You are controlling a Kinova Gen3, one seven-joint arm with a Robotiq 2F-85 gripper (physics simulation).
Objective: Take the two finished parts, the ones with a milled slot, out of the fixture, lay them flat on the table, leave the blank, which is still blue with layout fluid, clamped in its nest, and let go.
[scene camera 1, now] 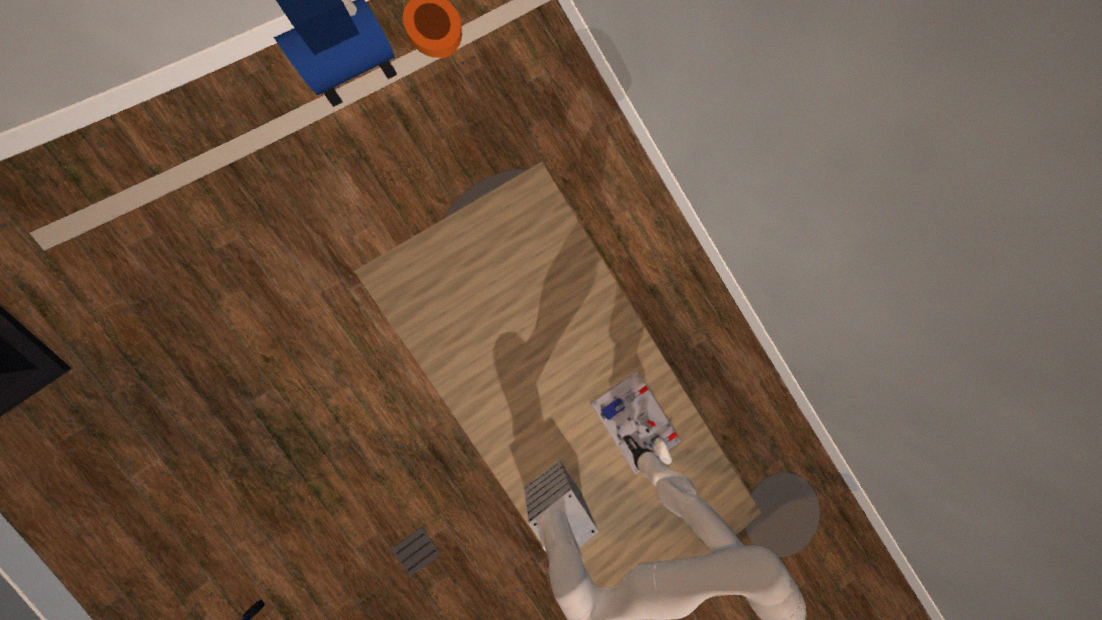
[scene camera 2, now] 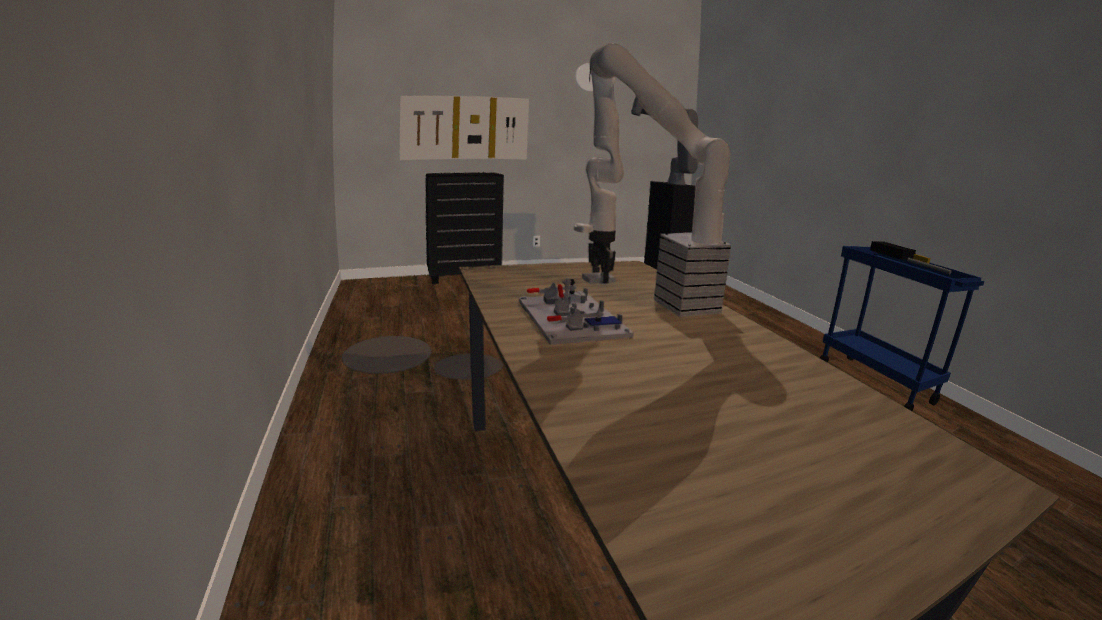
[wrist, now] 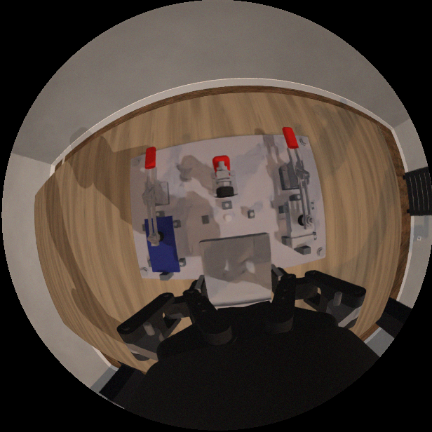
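Seen in the pictures: gripper, fingertip midpoint: (scene camera 2: 599, 281); arm's base, link origin: (scene camera 1: 554, 525) (scene camera 2: 705, 240).
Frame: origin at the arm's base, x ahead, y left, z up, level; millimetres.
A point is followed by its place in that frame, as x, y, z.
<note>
My gripper (scene camera 1: 631, 445) {360, -51, -124} (scene camera 2: 603, 271) {360, -51, -124} (wrist: 237, 278) is shut on a grey metal part (wrist: 236, 265), held above the near edge of the fixture plate (scene camera 2: 616, 334) {402, 121, -218} (wrist: 255, 155). No slot can be made out on its visible face. The middle nest shows bare locating blocks; its clamp (wrist: 224, 181) stands raised. The blue blank (scene camera 1: 612, 408) {404, 61, -200} (scene camera 2: 604, 320) {404, 59, -200} (wrist: 164, 257) lies in the left nest in the wrist view, a clamp tip over it. Another grey part (wrist: 296, 230) sits in the right nest under its clamp arm.
The fixture stands on the wooden table (scene camera 1: 462, 285) {274, 815, -231} (scene camera 2: 770, 462) {443, 704, -231}. The arm's ribbed pedestal (scene camera 1: 577, 520) {63, -45, -2} (scene camera 2: 693, 277) {80, 48, -104} stands beside it. Red clamp handles (wrist: 150, 157) (wrist: 290, 137) point to the plate's far edge in the wrist view. A blue trolley (scene camera 2: 909, 266) stands away from the table.
</note>
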